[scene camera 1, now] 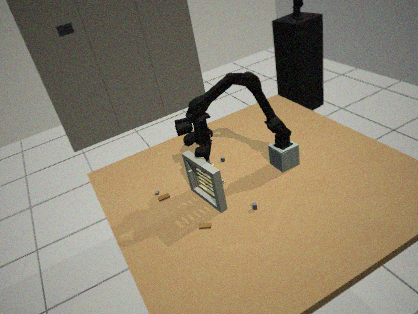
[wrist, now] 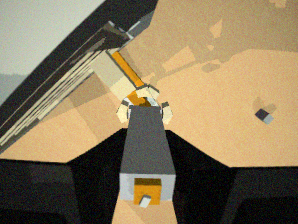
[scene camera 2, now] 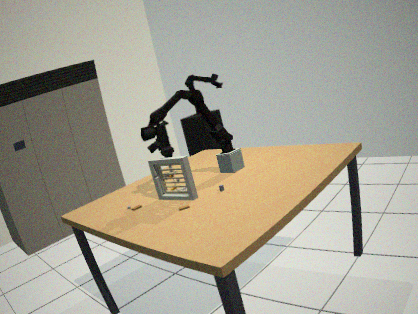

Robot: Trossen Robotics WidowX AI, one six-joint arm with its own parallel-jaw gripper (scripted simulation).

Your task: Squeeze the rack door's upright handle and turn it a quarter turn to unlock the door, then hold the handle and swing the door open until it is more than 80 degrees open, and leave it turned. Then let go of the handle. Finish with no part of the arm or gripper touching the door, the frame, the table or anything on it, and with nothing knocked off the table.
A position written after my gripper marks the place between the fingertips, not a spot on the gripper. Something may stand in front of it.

Note:
In view: my gripper (wrist: 145, 135) and a rack (scene camera 1: 219, 203).
The rack shows as well in the wrist view (wrist: 43, 43).

